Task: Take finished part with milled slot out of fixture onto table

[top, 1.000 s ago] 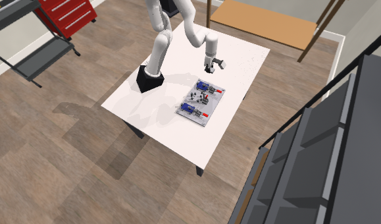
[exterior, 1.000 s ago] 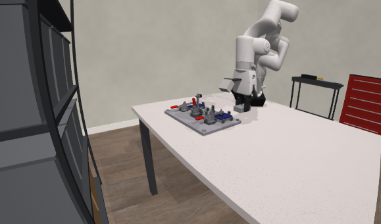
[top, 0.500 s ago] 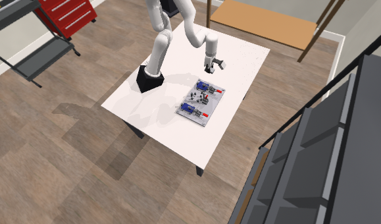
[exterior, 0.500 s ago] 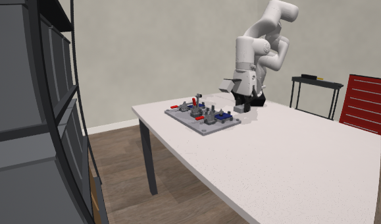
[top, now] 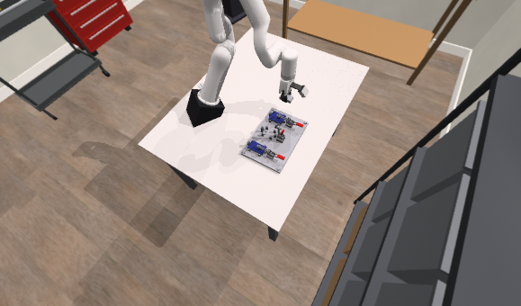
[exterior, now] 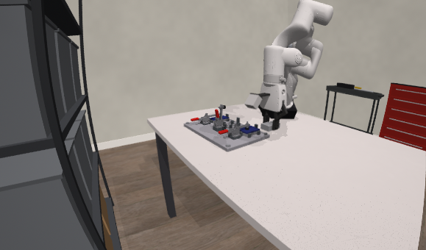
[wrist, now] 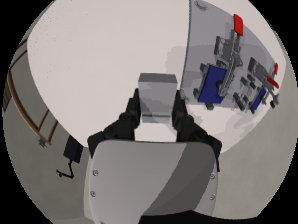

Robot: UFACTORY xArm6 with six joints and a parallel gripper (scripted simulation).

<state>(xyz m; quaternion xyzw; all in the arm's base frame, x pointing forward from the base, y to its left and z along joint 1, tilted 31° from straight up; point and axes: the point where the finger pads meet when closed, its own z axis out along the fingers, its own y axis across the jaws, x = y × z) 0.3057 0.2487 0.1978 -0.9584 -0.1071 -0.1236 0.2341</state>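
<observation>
Now: hand 3 cm short of the blue blank, 11 cm to the left of it and 6 cm above it. Also, from my hand: grey finished part: 1 cm behind, 1 cm below; grey fixture plate: 11 cm ahead, 20 cm to the right, 8 cm below.
</observation>
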